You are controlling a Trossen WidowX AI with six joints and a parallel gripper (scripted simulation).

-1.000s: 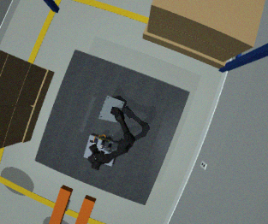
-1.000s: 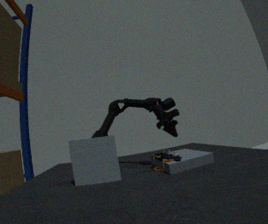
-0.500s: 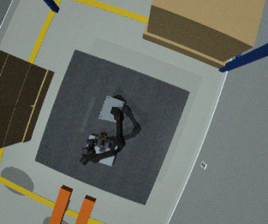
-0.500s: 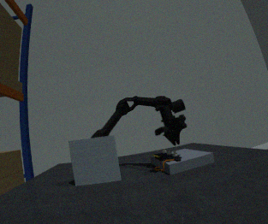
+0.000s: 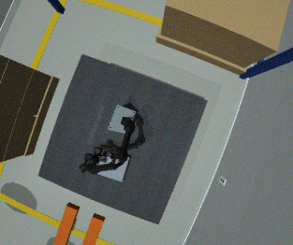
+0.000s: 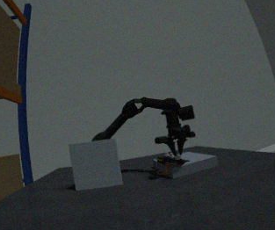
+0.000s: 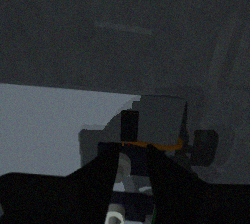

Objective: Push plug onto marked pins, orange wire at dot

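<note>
Now: the yellow marked band 80 mm to the left of my gripper tip, 50 mm behind it and 10 mm below it. The rest, counted from my gripper tip: green strip 110 mm to the left, 50 mm behind, 40 mm below; light grey holder 110 mm to the left, 110 mm ahead, 60 mm below.
</note>
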